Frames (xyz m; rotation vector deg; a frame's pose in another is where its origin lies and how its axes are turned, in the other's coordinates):
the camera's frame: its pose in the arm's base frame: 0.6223 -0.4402 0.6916 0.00 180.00 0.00
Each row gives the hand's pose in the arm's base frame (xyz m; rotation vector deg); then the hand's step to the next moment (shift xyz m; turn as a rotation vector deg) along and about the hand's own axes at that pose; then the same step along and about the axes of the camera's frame.
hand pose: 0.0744 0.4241 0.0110 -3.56 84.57 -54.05
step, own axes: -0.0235 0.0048 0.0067 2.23 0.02 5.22
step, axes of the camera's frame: -0.0123 0.0131 -0.0173 -4.05 -3.86 0.97
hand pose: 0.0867 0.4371 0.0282 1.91 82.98 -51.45
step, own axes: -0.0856 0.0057 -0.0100 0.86 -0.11 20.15
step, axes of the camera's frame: -0.0061 0.0523 -0.0685 -16.56 -11.12 -2.97
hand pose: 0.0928 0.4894 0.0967 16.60 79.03 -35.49
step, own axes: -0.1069 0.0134 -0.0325 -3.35 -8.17 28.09
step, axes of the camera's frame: 0.0262 0.0538 -0.0953 -18.25 -20.90 -9.84
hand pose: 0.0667 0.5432 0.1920 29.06 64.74 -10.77
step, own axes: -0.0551 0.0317 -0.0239 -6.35 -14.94 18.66
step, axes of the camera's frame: 0.0304 0.0331 -0.0509 -6.63 -22.63 -7.47
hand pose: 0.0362 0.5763 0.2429 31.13 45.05 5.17
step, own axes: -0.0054 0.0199 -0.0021 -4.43 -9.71 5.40
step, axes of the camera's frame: 0.0029 0.0165 -0.0122 0.57 -11.89 -1.17
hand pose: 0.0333 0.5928 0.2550 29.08 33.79 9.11
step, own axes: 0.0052 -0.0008 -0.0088 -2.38 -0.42 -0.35
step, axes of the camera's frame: 0.0007 0.0044 0.0092 2.16 -0.90 -0.71
